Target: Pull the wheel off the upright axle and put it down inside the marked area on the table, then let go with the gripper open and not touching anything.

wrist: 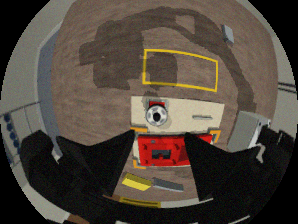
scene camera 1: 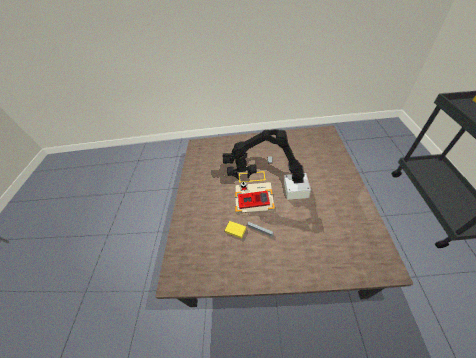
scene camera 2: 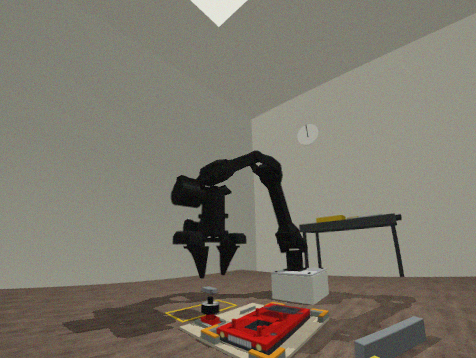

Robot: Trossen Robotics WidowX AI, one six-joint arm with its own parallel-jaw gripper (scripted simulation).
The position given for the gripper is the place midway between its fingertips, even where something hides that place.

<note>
The gripper [scene camera 2: 212, 276] is open, with nothing in its grasp. Also in view: a red board [wrist: 155, 150].
The gripper is seen too in the wrist view [wrist: 160, 134].
</note>
